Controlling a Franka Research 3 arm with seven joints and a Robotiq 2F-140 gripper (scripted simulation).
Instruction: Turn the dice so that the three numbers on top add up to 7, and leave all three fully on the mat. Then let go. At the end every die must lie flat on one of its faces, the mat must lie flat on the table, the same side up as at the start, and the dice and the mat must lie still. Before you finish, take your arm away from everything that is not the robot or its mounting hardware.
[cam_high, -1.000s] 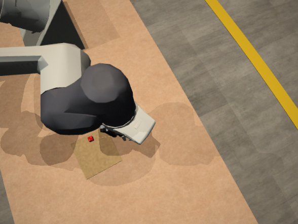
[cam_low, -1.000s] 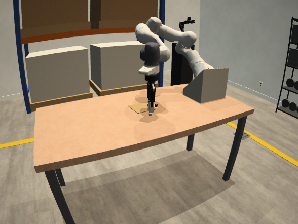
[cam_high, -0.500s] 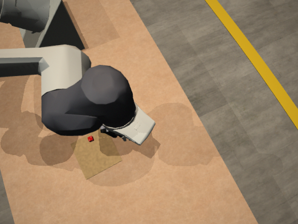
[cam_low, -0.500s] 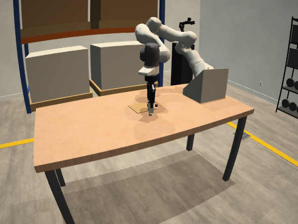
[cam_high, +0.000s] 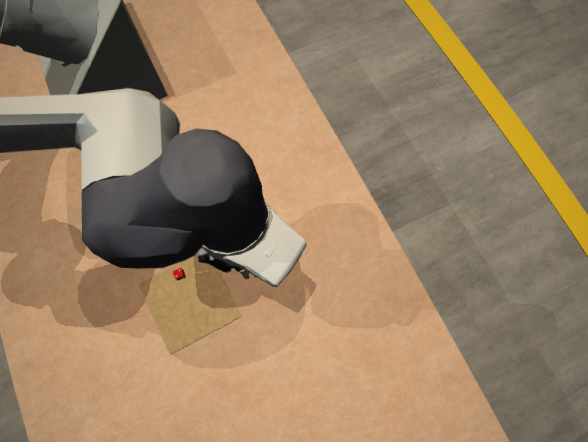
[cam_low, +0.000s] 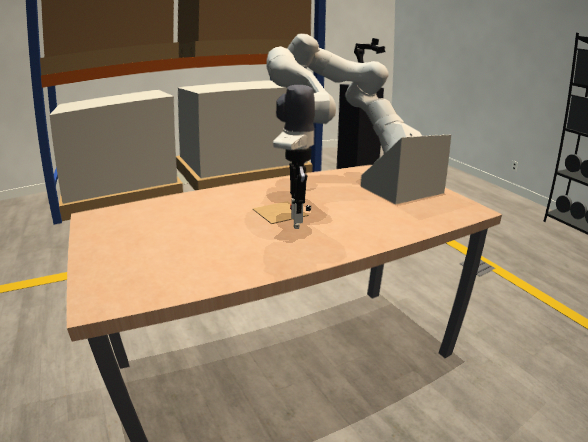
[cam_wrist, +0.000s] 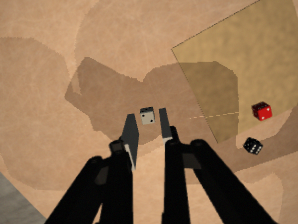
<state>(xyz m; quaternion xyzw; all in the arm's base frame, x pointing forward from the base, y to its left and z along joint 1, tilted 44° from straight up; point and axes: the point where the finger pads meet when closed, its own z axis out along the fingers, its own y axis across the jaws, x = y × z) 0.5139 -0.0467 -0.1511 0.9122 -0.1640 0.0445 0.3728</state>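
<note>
My gripper is now 50 mm above the white die. From my hand the other things lie so: black die 110 mm behind, 100 mm to the right, 50 mm below; red die 60 mm behind, 120 mm to the right, 50 mm below; tan mat 20 mm behind, 130 mm to the right, 60 mm below.
</note>
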